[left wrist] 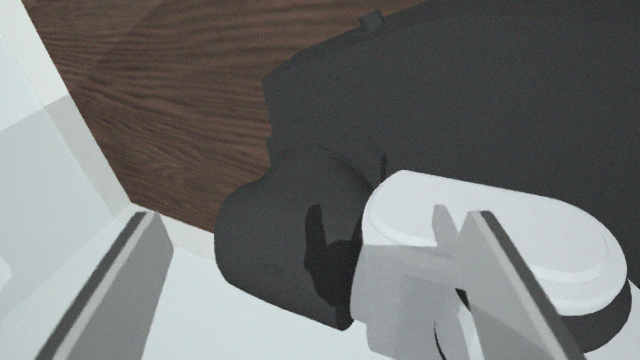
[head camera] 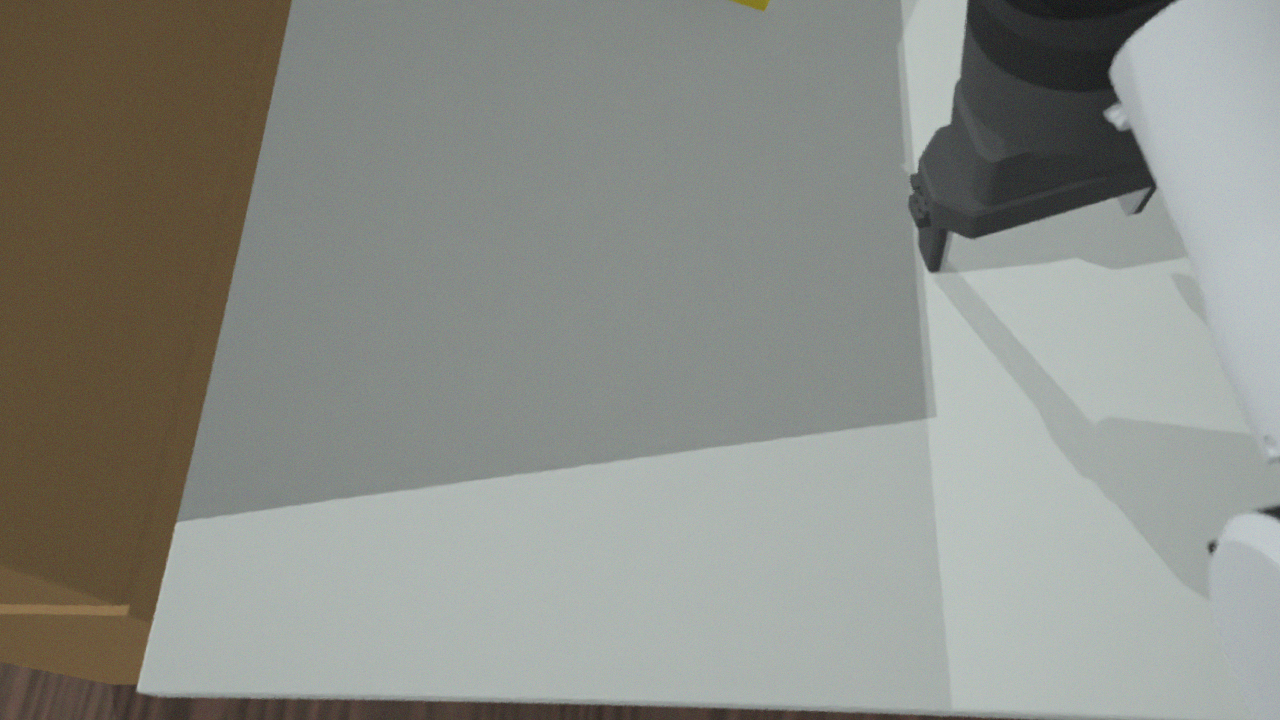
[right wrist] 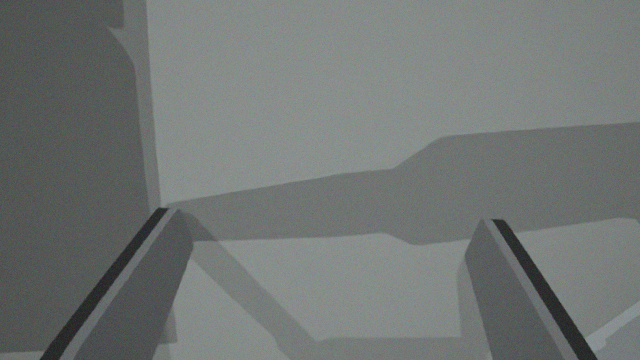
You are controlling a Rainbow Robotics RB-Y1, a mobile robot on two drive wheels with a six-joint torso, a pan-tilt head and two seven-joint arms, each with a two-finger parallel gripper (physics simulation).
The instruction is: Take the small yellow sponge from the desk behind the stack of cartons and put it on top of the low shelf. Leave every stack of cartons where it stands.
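Frame: origin at the robot's base, x ahead, y left, z up, level; millimetres.
Where they show: left gripper, fingertip midpoint: [left wrist: 312, 231]; right gripper, fingertip midpoint: [head camera: 1027, 229] [right wrist: 327, 233].
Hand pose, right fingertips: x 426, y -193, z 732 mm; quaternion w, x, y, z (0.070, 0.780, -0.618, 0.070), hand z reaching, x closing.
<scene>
Each offset is from my right fingertips to the centre of the thing. "*": to the spot under its first point. Level surfaces: height alone.
A corner of the yellow sponge @(* dx +174, dy +148, dz -8 mm) [head camera: 756, 3] shows at the top edge of the head view, on the shadowed part of the white desk @(dz -12 mm) [head camera: 537, 582] [right wrist: 350, 75]. The rest of it is cut off. My right gripper [head camera: 1035, 240] [right wrist: 327, 233] is open and empty above the desk, to the right of and lower in the picture than the sponge. Its fingers point down and cast shadows on the desk. My left gripper [left wrist: 312, 231] is open and empty, away from the sponge. The low shelf cannot be made out for certain.
A large brown, carton-coloured block @(* dx +7, dy +571, dz -67 mm) [head camera: 98, 268] stands along the desk's left edge in the head view. Dark wood floor @(dz -732 mm) [head camera: 53, 694] [left wrist: 175, 100] shows beyond the desk. My black base [left wrist: 450, 100] and a white body part [left wrist: 490, 215] lie close beyond the left fingers.
</scene>
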